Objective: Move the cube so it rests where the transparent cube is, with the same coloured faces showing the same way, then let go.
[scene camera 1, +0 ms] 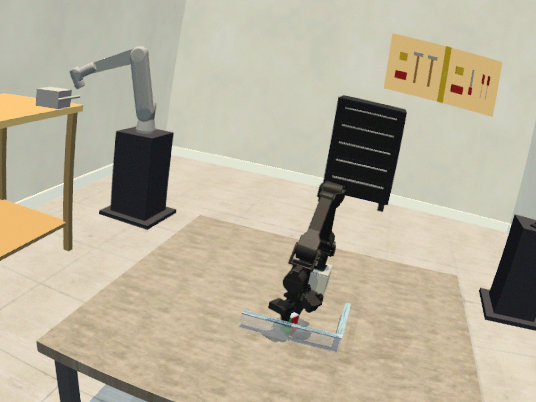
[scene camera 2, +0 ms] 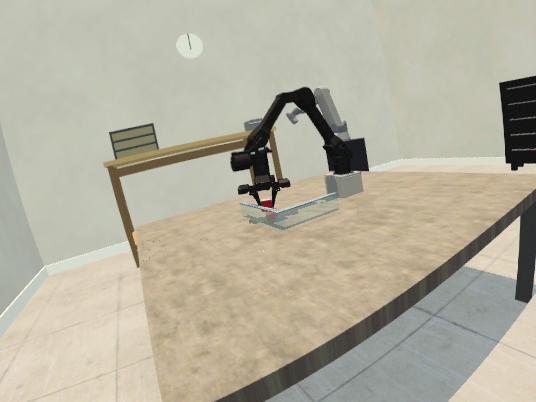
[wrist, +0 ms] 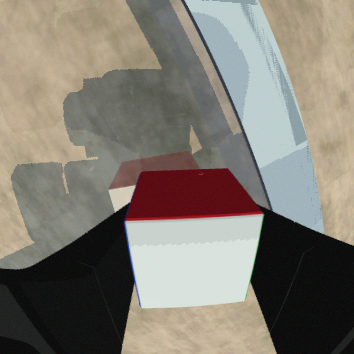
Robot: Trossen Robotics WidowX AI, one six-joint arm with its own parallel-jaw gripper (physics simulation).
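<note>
The cube (scene camera 1: 294,321) (scene camera 2: 266,204) (wrist: 194,265) is held above the table, with a white face up, a red side, and blue and green edges at left and right in the wrist view. My gripper (scene camera 1: 292,317) (scene camera 2: 266,202) (wrist: 185,206) is shut on it. The transparent cube (scene camera 1: 285,328) (scene camera 2: 270,215) (wrist: 150,167) sits lower, on the table; in the wrist view it shows beyond the held cube, a little to the left, with red and white faces similarly turned. The held cube partly hides it.
A clear L-shaped wall (scene camera 1: 320,332) (scene camera 2: 310,210) (wrist: 287,185) stands close beside the transparent cube on the table (scene camera 1: 150,300) (scene camera 2: 225,300). The arm's pale base block (scene camera 1: 322,281) (scene camera 2: 347,185) is behind. A grey arm (scene camera 1: 142,82) and a black rack stand off the table.
</note>
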